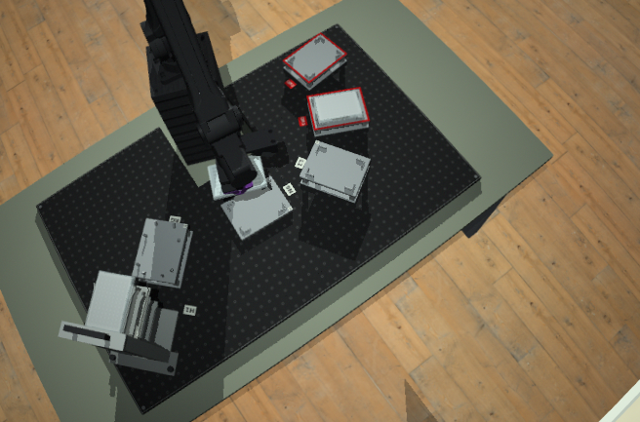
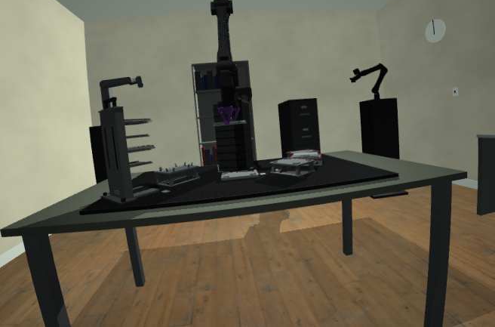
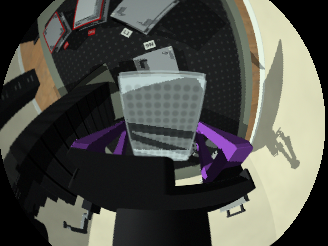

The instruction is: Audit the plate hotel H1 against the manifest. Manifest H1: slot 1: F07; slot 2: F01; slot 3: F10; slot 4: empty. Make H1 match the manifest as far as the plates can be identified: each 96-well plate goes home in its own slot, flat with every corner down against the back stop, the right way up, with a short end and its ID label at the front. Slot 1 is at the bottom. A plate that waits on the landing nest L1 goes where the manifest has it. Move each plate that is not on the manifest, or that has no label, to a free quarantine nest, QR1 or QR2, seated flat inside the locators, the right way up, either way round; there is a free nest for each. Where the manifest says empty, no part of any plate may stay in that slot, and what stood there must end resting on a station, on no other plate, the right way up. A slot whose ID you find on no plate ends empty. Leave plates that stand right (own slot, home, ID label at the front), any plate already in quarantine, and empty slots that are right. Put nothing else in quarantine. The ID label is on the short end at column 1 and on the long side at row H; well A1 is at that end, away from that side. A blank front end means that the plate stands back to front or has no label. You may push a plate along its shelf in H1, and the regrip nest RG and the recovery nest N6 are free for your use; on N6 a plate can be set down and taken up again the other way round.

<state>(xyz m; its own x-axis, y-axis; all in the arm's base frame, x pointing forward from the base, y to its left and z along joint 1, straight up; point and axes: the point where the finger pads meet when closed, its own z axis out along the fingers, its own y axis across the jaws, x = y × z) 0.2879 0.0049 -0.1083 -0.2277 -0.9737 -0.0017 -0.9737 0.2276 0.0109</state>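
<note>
Now: the recovery nest N6 2 cm to the left of my hand and 24 cm below it. Round my hand: N6 tag: 1 cm behind, 13 cm to the left, 24 cm below; landing nest L1: 1 cm ahead, 26 cm to the left, 20 cm below; regrip nest RG: 26 cm to the right, 19 cm below.
</note>
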